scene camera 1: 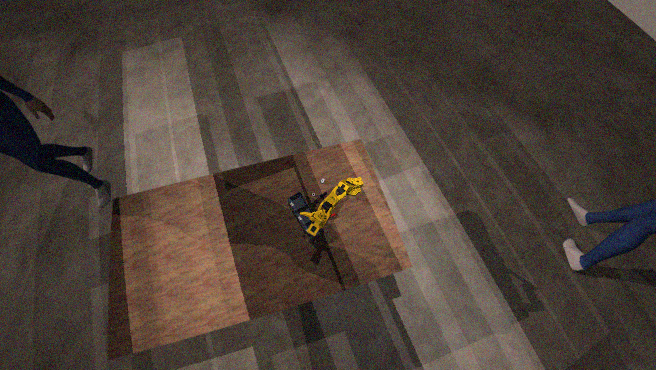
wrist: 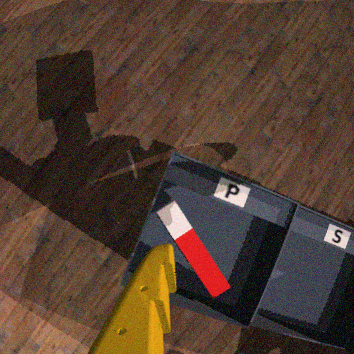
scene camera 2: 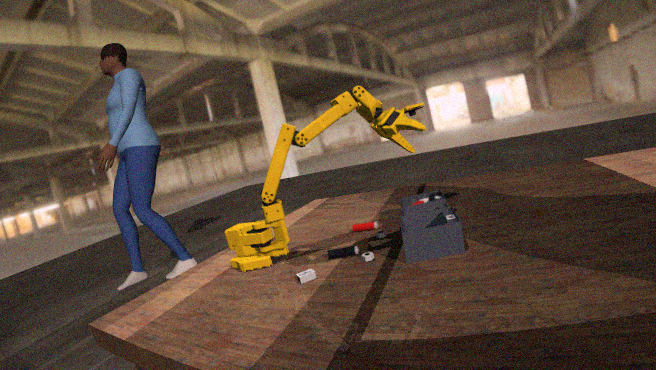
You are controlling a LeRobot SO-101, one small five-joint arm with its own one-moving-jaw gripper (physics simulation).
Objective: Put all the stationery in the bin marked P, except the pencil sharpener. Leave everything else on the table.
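Frame: origin at the arm's base, x right, y ahead, z up, level; millimetres.
Where they show: end effector, tool point: point(wrist: 173, 261) point(scene camera 2: 413, 150); arm's base, origin of the base link: point(scene camera 2: 269, 259).
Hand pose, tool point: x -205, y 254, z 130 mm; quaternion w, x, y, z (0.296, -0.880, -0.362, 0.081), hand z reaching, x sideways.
Note:
Things, the pixels of their centre, and the offset from my tool point. "pt": a spot on its surface instead. Level surfaces: height alone.
- grey bin, body centre: point(wrist: 316, 278) point(scene camera 2: 426, 217) point(scene camera 1: 305, 215) dy +28, dx +111, dz -107 mm
- label P, surface spot: point(wrist: 232, 192) pt dy +37, dx +22, dz -95 mm
- black marker, body centre: point(scene camera 2: 343, 252) dy -97, dx +201, dz -123 mm
- white block, body centre: point(scene camera 2: 306, 276) point(scene camera 1: 322, 181) dy -120, dx +286, dz -125 mm
- compartment labelled S, surface spot: point(wrist: 337, 236) pt dy +59, dx +103, dz -102 mm
- small white ring-like piece, body centre: point(scene camera 2: 367, 256) point(scene camera 1: 313, 194) dy -47, dx +218, dz -126 mm
- small grey piece, body centre: point(scene camera 2: 381, 234) dy -59, dx +118, dz -126 mm
- wooden table, its level: dz -130 mm
A red marker with a white end point(wrist: 202, 262) point(scene camera 2: 419, 202) lies slanted within the outline of compartment P; how deep it sits is unclear. The grey bin point(scene camera 2: 432, 232) point(scene camera 1: 297, 201) has label P point(wrist: 232, 192) on this compartment. My gripper point(scene camera 2: 419, 139) is fully open and empty, high above the bin; one notched jaw shows in the wrist view. Another red marker with a white end point(scene camera 2: 363, 227) point(scene camera 1: 333, 215) lies on the table beside the bin. A black marker point(scene camera 2: 342, 252) lies nearby. A white block point(scene camera 2: 306, 276) point(scene camera 1: 322, 180) is nearer the arm base. The sharpener cannot be identified surely.
A compartment labelled S point(wrist: 337, 236) adjoins P behind a dividing wall. A small white ring-like piece point(scene camera 2: 368, 256) point(scene camera 1: 313, 194) and a small grey piece point(scene camera 2: 381, 234) lie between the markers and the bin. Shadows cross the wooden table point(scene camera 1: 180, 270) point(scene camera 2: 475, 300).

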